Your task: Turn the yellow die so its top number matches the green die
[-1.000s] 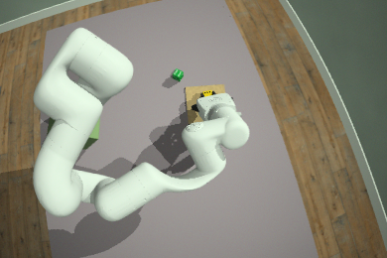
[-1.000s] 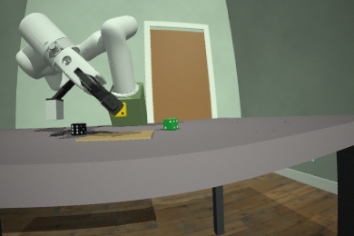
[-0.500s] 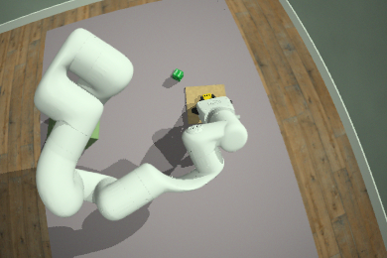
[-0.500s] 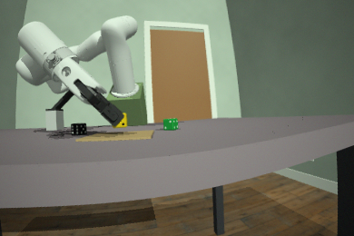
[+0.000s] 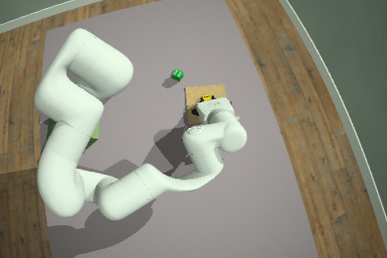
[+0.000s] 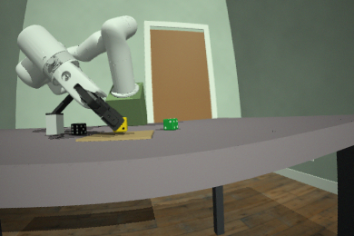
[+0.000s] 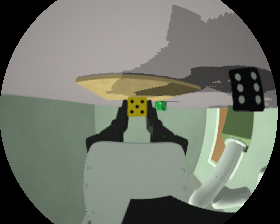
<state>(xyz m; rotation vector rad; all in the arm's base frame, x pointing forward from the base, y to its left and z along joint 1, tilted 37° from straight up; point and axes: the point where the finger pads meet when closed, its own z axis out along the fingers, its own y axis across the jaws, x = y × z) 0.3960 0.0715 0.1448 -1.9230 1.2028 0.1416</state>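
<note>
My gripper is now 10 mm to the right of the yellow die and 10 mm above it. Round my hand: green die: 120 mm to the left, 100 mm behind, 20 mm below; then black die: 120 mm to the right, 60 mm behind, 20 mm below; then mat: 40 mm below, 10 mm to the left.
</note>
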